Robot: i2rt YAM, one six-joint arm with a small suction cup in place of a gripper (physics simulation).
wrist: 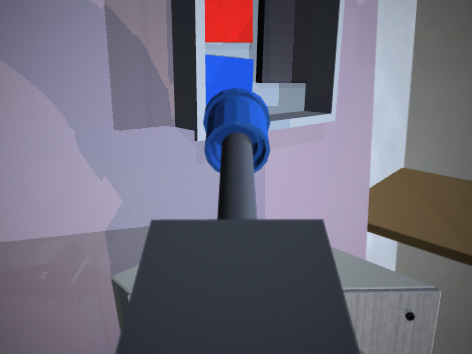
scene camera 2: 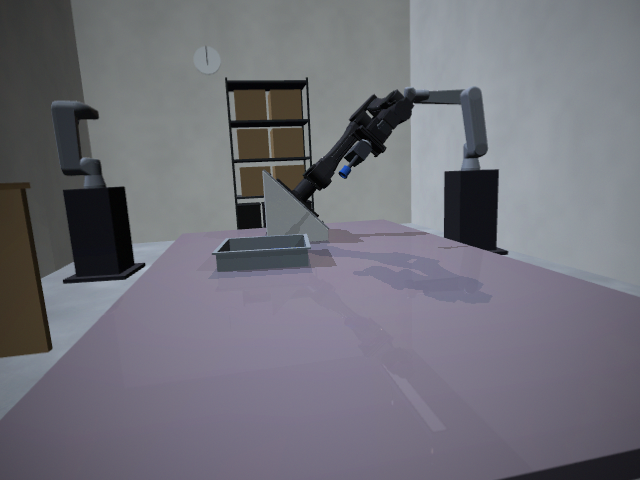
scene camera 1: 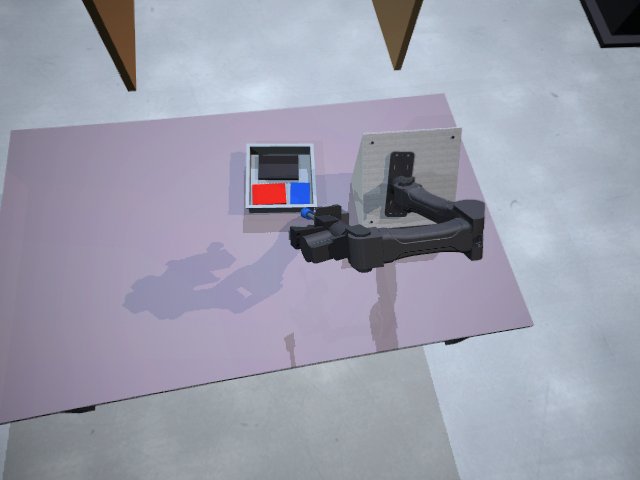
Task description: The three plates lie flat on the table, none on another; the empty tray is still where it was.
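Observation:
Scene camera 2 shows the suction cup (scene camera 2: 345,171), which holds nothing, and a tray (scene camera 2: 246,253). A red plate (wrist: 218,28) rests on the tray, and scene camera 2 does not show the red plate, hidden by the tray. A dark plate (scene camera 1: 270,167) rests on the tray, and scene camera 2 misses the dark plate, hidden by the tray. Scene camera 1 also shows the tray (scene camera 1: 305,152). The wrist view has the suction cup (wrist: 236,106), the tray (wrist: 290,105), the dark plate (wrist: 283,41) and a blue plate (wrist: 222,73). The suction cup hangs above the blue plate, 28 cm from the middle of the blue plate.

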